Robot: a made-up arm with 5 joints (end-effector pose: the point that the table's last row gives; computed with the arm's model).
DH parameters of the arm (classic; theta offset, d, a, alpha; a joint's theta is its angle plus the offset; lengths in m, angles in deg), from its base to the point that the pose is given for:
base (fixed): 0 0.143 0 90
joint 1: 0 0.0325 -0.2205 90
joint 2: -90 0.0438 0.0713 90
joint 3: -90 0.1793 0.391 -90
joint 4: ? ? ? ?
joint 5: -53.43 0 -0.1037 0
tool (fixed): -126.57 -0.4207 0 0
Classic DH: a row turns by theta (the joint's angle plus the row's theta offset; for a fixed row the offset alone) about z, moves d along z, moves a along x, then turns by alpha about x.
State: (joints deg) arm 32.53 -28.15 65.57 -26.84 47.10
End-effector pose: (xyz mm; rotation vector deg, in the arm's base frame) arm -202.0 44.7 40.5 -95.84 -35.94 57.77
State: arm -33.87 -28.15 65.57 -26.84 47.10
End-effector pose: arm -174.8 44.7 287.0 -47.38 8.74 98.36
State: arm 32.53 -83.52 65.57 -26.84 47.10
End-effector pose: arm -253.8 7.4 7.4 -107.90 -66.90 107.23
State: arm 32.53 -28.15 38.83 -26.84 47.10
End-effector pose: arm -186.2 18.7 41.7 -68.18 -45.89 65.82
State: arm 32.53 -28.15 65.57 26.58 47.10
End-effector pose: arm -469.9 -151.7 -141.4 -72.10 7.88 30.81
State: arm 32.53 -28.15 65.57 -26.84 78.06
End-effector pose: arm -187.7 57.8 -11.4 -108.14 -9.60 79.23
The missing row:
joint 4: -90 -0.049 0.079 -90
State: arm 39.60 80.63 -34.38 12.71 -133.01
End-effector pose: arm -173.9 415.6 -63.0 -84.66 -48.27 129.91
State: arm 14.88 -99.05 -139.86 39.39 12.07
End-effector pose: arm -214.2 -492.7 -90.3 89.24 124.48 91.91
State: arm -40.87 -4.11 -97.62 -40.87 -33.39
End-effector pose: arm -269.5 37.0 114.0 76.65 26.90 -89.37
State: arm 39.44 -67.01 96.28 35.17 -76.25
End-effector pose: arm -530.8 -445.8 -203.1 -43.69 -114.79 -58.61
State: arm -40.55 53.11 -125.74 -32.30 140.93
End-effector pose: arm -147.4 7.3 273.2 -21.65 -76.82 24.77
